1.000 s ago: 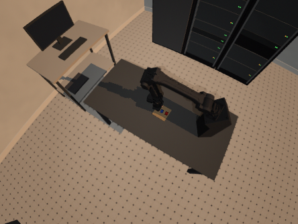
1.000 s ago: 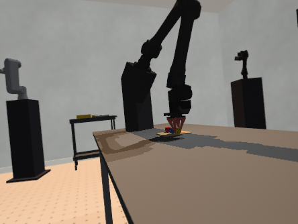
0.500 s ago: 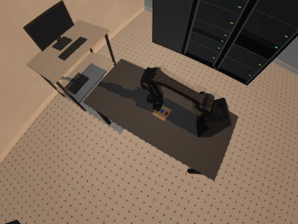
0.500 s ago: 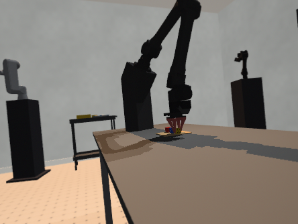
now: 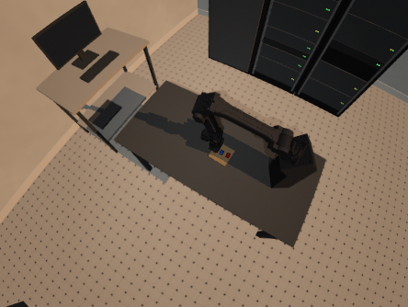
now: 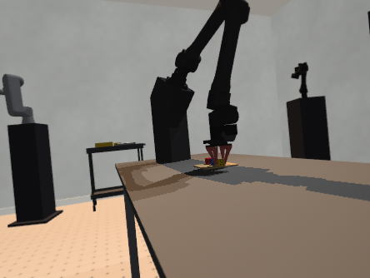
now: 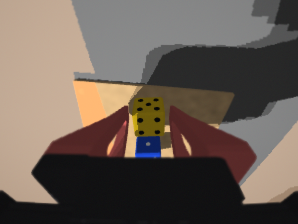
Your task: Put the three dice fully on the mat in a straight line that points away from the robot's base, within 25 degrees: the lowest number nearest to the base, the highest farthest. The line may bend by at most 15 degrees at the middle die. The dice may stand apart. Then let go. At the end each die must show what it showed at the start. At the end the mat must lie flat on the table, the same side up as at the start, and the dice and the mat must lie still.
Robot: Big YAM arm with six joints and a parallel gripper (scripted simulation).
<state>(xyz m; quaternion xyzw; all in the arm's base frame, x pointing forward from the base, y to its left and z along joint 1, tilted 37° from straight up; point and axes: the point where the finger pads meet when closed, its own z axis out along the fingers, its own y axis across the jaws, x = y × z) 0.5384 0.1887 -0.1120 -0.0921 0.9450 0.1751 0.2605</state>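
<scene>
Now: the yellow die right at my hand. Also, from my hand: tan mat (50 mm behind, 10 mm to the right, 10 mm below); then blue die (40 mm behind, 10 mm to the right); then red die (90 mm behind, 30 mm to the right).
</scene>
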